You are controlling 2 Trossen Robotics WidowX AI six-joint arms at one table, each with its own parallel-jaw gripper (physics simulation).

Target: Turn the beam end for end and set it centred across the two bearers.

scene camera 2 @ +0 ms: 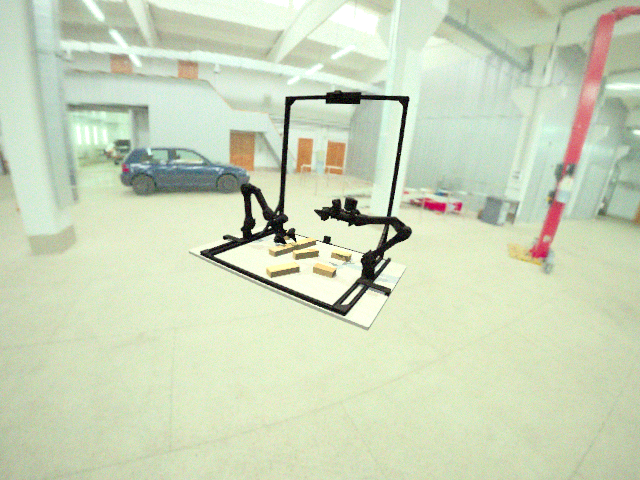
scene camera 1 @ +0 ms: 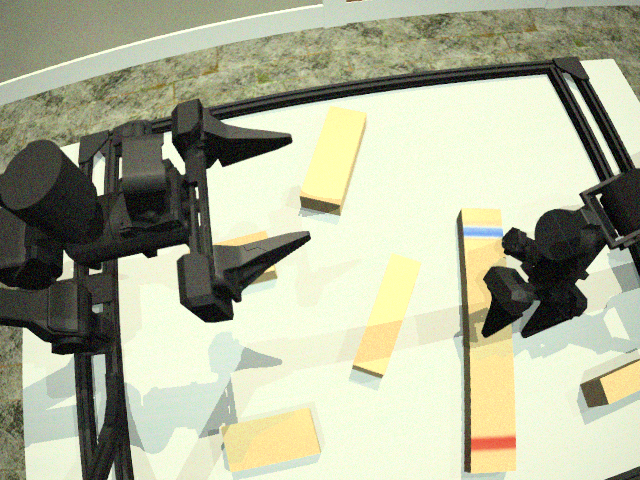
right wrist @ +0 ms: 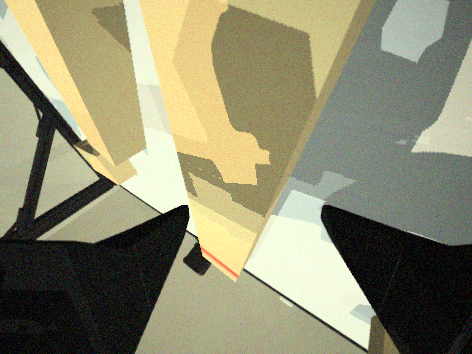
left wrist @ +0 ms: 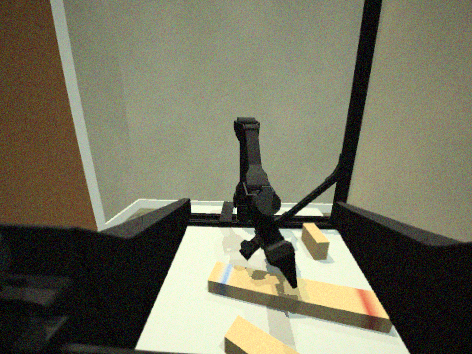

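Observation:
The long wooden beam lies flat on the table. In scene camera 1 its blue band is at the top end and its red band at the bottom end. Plain blocks lie apart from it, among them a wide one and a slim one; I cannot tell which two are the bearers. My left gripper is open and empty, high over the left side. My right gripper is open and empty, pointing down close above the beam's middle.
In scene camera 1 a block lies at the bottom left, another block at the right edge, and one more is partly hidden behind my left finger. A black frame borders the table.

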